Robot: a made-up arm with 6 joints. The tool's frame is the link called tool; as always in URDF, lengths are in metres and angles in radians. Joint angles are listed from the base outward.
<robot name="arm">
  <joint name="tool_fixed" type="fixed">
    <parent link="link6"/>
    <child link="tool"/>
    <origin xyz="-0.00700 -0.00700 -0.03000" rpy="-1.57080 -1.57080 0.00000"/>
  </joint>
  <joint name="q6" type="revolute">
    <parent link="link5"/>
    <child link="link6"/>
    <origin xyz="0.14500 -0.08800 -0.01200" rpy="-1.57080 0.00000 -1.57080"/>
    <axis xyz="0 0 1"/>
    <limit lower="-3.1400" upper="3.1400"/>
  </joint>
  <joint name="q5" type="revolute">
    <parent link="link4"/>
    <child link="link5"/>
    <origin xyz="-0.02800 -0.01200 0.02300" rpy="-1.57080 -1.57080 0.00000"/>
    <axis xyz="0 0 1"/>
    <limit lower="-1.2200" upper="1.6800"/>
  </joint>
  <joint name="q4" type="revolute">
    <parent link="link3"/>
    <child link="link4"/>
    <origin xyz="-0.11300 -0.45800 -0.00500" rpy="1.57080 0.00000 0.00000"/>
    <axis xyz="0 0 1"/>
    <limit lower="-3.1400" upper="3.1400"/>
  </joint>
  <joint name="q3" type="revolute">
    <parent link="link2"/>
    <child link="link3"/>
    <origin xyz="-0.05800 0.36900 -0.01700" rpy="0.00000 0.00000 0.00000"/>
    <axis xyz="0 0 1"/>
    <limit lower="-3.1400" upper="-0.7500"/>
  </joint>
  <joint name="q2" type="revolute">
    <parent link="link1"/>
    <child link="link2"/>
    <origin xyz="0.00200 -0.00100 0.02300" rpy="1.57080 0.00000 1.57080"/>
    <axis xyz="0 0 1"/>
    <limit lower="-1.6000" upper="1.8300"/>
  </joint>
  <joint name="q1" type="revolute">
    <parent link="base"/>
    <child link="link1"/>
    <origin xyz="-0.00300 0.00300 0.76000" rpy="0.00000 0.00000 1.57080"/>
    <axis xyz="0 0 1"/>
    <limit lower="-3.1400" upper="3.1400"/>
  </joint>
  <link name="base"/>
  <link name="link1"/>
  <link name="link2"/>
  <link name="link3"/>
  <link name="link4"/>
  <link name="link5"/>
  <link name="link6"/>
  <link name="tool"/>
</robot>
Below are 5 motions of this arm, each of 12 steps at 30 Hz.
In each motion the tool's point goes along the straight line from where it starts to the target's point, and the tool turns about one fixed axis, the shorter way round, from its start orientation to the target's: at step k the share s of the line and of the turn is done. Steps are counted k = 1, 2, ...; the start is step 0. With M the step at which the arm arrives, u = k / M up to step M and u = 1 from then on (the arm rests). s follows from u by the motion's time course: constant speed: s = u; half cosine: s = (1 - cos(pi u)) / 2; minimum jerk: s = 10 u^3 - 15 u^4 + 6 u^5.
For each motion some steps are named. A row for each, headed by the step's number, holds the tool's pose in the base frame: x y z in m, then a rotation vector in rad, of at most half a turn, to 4 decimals.
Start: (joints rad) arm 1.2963 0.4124 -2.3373 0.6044 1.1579 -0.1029
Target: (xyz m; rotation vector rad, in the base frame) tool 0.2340 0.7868 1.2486 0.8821 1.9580 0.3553
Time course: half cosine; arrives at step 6
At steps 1, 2, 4, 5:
1: 0.2088 0.7202 1.3598 0.8556 1.9253 0.5460
2: 0.2137 0.7333 1.3380 0.8611 1.9325 0.5088
4: 0.2272 0.7690 1.2784 0.8754 1.9502 0.4066
5: 0.2322 0.7820 1.2566 0.8803 1.9560 0.3691

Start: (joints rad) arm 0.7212 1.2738 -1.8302 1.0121 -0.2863 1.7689
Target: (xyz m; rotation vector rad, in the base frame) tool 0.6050 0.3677 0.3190 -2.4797 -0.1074 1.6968
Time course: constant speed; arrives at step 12
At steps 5, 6, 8, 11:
5: 0.6710 0.4010 0.3958 -2.3214 0.0049 1.3488
6: 0.6616 0.3963 0.3848 -2.3461 -0.0100 1.3972
8: 0.6427 0.3867 0.3629 -2.3935 -0.0409 1.4953
11: 0.6144 0.3725 0.3300 -2.4593 -0.0902 1.6457

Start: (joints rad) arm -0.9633 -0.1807 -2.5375 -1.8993 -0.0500 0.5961
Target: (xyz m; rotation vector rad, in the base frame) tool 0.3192 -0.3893 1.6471 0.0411 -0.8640 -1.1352
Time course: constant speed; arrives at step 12
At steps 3, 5, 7, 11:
3: 0.2041 -0.1484 1.7107 -0.2442 -1.0549 -0.7857
5: 0.2297 -0.2019 1.6965 -0.1817 -1.0159 -0.8658
7: 0.2553 -0.2555 1.6824 -0.1186 -0.9749 -0.9445
11: 0.3064 -0.3625 1.6542 0.0089 -0.8872 -1.0978

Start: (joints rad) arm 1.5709 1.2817 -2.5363 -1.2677 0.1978 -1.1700
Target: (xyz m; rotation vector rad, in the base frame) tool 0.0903 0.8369 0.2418 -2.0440 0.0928 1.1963
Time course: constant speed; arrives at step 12
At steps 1, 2, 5, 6, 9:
1: -0.0418 0.9903 0.7527 -1.1115 -0.3188 1.4110
2: -0.0297 0.9764 0.7063 -1.1985 -0.2857 1.4019
5: 0.0063 0.9345 0.5669 -1.4574 -0.1813 1.3625
6: 0.0183 0.9206 0.5205 -1.5429 -0.1448 1.3454
9: 0.0543 0.8787 0.3811 -1.7963 -0.0300 1.2810

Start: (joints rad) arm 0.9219 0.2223 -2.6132 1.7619 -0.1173 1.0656
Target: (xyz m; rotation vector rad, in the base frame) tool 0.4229 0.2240 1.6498 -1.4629 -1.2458 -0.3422
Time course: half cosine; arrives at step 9
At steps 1, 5, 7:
1: 0.4065 0.2977 1.6092 -1.3026 -1.1175 -0.1420
5: 0.4159 0.2554 1.6325 -1.3954 -1.1919 -0.2555
7: 0.4209 0.2329 1.6449 -1.4439 -1.2307 -0.3174

